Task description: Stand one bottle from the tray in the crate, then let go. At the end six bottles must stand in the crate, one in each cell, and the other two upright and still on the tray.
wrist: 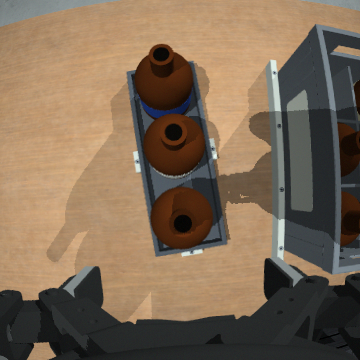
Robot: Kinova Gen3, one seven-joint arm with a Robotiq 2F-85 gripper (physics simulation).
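Frame: origin at the arm's base, x back, y right, z up, level; millimetres.
Where they show: gripper, fingertip midpoint: point(182, 281).
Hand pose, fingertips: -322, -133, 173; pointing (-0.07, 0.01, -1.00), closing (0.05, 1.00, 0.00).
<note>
Each offset is from my fingertips to the centre of the thing, as dx, dy, dz. "*": to the spot under its first point. Level surfaces: height alone.
Three brown bottles stand upright in a row in the grey tray @(* +15, -36, -265) point(153, 239). The far bottle @(-190, -2, -208) point(164, 80) has a blue band. The middle bottle @(-105, +4, -208) point(175, 152) shows a thin pale band at its lower edge. The near bottle @(-18, +4, -208) point(182, 205) is seen from almost straight above, its label hidden. The grey crate @(-76, +255, -203) point(324, 150) is at the right, cut off by the view's edge. Parts of brown bottles @(-83, +214, -205) point(347, 162) @(+8, +207, -205) point(350, 222) show in its cells; how many stand there cannot be told. My gripper point(182, 281) is open and empty, above the table on the near side of the tray.
A pale strip with screws @(* -72, +152, -261) point(278, 165) runs along the crate's left side on the wooden table @(dz -290) point(65, 100). Small white brackets @(* -95, -46, -265) point(137, 162) @(-107, +59, -283) point(213, 149) @(+39, +15, -283) point(192, 252) sit against the tray's sides and near end. Shadows of the arm and crate fall between tray and crate.
</note>
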